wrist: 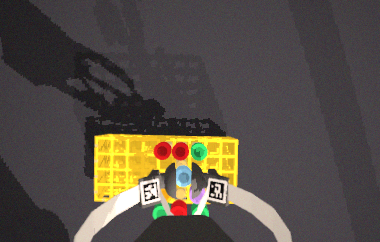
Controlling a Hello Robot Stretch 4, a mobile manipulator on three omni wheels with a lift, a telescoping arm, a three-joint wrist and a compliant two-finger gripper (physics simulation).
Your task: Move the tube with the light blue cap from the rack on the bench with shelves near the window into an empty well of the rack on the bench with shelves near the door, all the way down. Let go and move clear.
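Frame: origin at the robot's base, x right, y ahead, z up, level; metres.
Seen in the pictures: hand, tool point: (183, 178).
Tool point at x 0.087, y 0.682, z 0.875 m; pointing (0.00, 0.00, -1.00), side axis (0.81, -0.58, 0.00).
Observation:
A point is followed by its place in that frame.
The tube with the light blue cap (183, 176) @[x 0.089, y 0.683, z 0.875 m] is seen from above, between the two dark finger pads. My gripper (183, 180) @[x 0.088, y 0.682, z 0.875 m] is shut on this tube, with a pad against each side just around the cap. The gripper is over the front middle part of a yellow rack (166, 136) @[x 0.087, y 0.725, z 0.765 m]. The tube's body is hidden below its cap, so how much of it is in a well cannot be told. Which bench this rack stands on cannot be told.
Two red caps (162, 151) @[x 0.083, y 0.715, z 0.854 m] (180, 151) @[x 0.099, y 0.704, z 0.854 m] and a green cap (199, 151) @[x 0.116, y 0.691, z 0.854 m] stand in the row behind. A purple cap (197, 195) and an orange one are partly hidden by the fingers. Green and red caps (179, 207) @[x 0.061, y 0.654, z 0.854 m] show nearer the wrist. Arm and rack shadows fall on the dark surface.

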